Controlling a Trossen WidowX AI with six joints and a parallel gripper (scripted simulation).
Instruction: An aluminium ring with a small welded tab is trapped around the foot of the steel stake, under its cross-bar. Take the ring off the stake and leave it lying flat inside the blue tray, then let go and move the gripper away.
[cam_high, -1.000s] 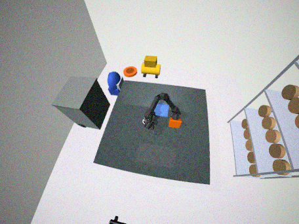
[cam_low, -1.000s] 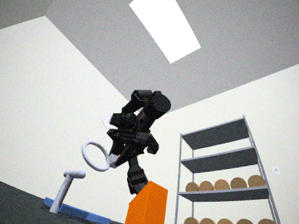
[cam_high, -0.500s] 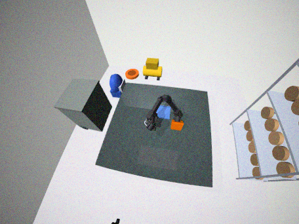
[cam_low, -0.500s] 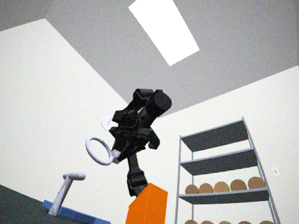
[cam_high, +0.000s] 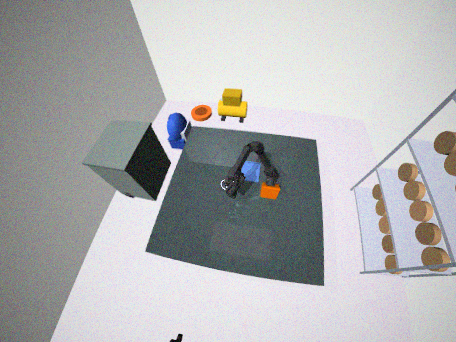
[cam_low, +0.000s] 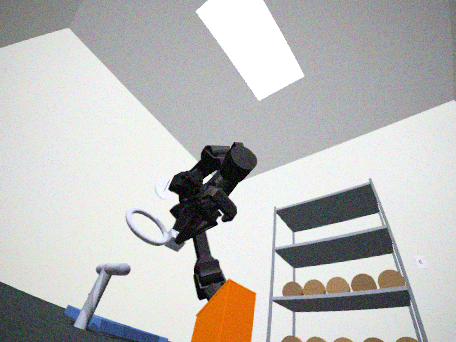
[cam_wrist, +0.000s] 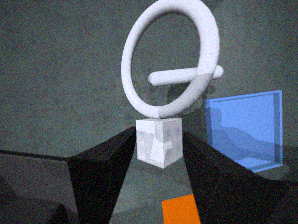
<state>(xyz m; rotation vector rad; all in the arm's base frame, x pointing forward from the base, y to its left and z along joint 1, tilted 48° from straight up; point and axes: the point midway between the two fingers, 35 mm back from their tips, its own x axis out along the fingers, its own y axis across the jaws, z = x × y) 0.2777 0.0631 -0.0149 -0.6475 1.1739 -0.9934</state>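
My gripper tip is now 40 mm short of the aluminium ring and 10 mm to the left of it. From my gripper tip the other things lie so: blue tray: 110 mm behind, 230 mm to the right, 160 mm below.
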